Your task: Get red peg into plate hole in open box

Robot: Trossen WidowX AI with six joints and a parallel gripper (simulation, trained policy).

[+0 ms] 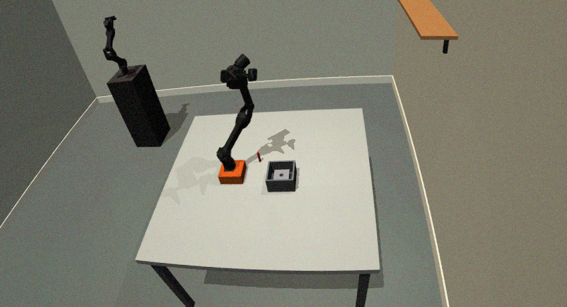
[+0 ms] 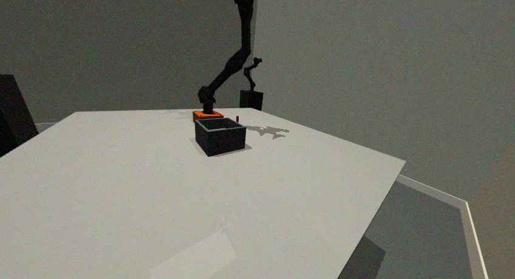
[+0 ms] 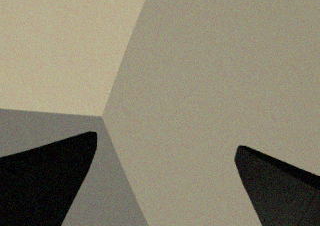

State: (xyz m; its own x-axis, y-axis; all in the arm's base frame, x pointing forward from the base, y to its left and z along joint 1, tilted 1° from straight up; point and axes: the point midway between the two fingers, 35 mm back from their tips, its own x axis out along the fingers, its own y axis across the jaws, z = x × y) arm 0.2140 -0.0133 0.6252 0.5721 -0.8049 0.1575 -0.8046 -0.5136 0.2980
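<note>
Right now my gripper tip is 66 cm above the red peg, 15 cm to the right of it and 7 cm past it. From my gripper tip the other things lie so: dark box 67 cm below, 10 cm ahead, 2 cm to the right; pale plate 65 cm below, 10 cm ahead, 2 cm to the right.
</note>
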